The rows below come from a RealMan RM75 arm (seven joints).
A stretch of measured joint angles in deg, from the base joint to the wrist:
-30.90, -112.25, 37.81, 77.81, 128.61, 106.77, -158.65
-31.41, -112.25, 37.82, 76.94, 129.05, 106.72, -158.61
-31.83, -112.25, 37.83, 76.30, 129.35, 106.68, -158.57
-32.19, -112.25, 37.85, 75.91, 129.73, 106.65, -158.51
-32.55, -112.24, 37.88, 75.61, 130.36, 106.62, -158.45
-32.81, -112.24, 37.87, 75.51, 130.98, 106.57, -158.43
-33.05, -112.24, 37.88, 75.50, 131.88, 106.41, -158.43
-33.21, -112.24, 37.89, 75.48, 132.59, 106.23, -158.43
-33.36, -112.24, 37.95, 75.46, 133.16, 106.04, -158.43
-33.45, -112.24, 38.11, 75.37, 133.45, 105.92, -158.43
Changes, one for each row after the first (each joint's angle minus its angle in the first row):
-0.51, 0.00, 0.01, -0.87, 0.44, -0.05, 0.04
-0.93, 0.00, 0.02, -1.51, 0.74, -0.09, 0.08
-1.29, 0.00, 0.04, -1.90, 1.12, -0.12, 0.14
-1.65, 0.01, 0.07, -2.20, 1.75, -0.15, 0.20
-1.91, 0.01, 0.06, -2.30, 2.37, -0.20, 0.22
-2.15, 0.01, 0.07, -2.31, 3.27, -0.36, 0.22
-2.31, 0.01, 0.08, -2.33, 3.98, -0.54, 0.22
-2.46, 0.01, 0.14, -2.35, 4.55, -0.73, 0.22
-2.55, 0.01, 0.30, -2.44, 4.84, -0.85, 0.22

